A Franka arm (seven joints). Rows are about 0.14 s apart.
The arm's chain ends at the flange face. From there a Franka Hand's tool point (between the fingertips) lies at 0.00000 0.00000 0.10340 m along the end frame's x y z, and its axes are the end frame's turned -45 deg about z.
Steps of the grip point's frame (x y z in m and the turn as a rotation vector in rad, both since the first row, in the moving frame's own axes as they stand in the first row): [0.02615 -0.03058 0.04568 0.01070 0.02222 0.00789]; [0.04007 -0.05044 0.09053 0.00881 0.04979 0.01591]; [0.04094 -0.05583 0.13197 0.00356 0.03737 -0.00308]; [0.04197 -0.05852 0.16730 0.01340 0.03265 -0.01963]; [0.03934 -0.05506 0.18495 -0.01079 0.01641 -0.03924]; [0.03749 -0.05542 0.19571 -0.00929 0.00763 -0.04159]
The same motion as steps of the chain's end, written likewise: [-0.00398 -0.03771 0.04571 0.02328 0.00815 0.00789]; [-0.01036 -0.05974 0.09066 0.04144 0.02898 0.01591]; [-0.01300 -0.06543 0.13204 0.02894 0.02391 -0.00308]; [-0.01308 -0.06768 0.16736 0.03256 0.01361 -0.01963]; [-0.01310 -0.06630 0.18497 0.00397 0.01923 -0.03924]; [-0.01392 -0.06579 0.19572 -0.00117 0.01196 -0.04159]
